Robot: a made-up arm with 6 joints.
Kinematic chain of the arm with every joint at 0, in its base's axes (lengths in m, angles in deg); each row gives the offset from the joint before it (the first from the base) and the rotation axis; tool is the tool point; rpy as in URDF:
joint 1: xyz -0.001 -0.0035 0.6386 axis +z
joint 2: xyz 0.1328 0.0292 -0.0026 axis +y
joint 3: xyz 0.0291 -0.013 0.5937 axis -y
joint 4: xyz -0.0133 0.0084 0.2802 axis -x
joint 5: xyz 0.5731 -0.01 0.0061 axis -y
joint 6: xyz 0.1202 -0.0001 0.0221 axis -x
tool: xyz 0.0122 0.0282 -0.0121 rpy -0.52 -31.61 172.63
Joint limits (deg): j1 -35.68..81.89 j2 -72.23..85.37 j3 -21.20..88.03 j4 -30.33..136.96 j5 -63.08..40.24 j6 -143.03..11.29
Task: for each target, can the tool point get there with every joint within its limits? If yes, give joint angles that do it. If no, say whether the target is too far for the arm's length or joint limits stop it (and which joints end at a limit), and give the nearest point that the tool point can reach.
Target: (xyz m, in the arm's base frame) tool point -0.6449 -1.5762 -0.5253
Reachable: no: too far | nearest point -0.4381 -1.0710 0.6683 | short by 1.312 m
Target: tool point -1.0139 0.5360 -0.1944
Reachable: no: joint limits stop it (at a limit: joint 2, joint 3, joint 5) | nearest point -1.0190 0.5387 0.6682 | short by 0.863 m
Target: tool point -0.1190 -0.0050 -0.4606
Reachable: no: joint limits stop it (at a limit: joint 1, joint 2, joint 3) | nearest point 0.0635 0.7126 -0.0349 | short by 0.854 m
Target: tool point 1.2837 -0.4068 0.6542
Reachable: yes | joints -18.40 58.51 16.90 82.62 -16.48 -34.83
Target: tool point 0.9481 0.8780 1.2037
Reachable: yes | joints 40.74 44.81 37.27 90.77 -5.14 -38.14
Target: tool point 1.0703 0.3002 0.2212
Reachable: yes | joints 15.33 68.03 -7.64 60.49 -30.12 -60.19
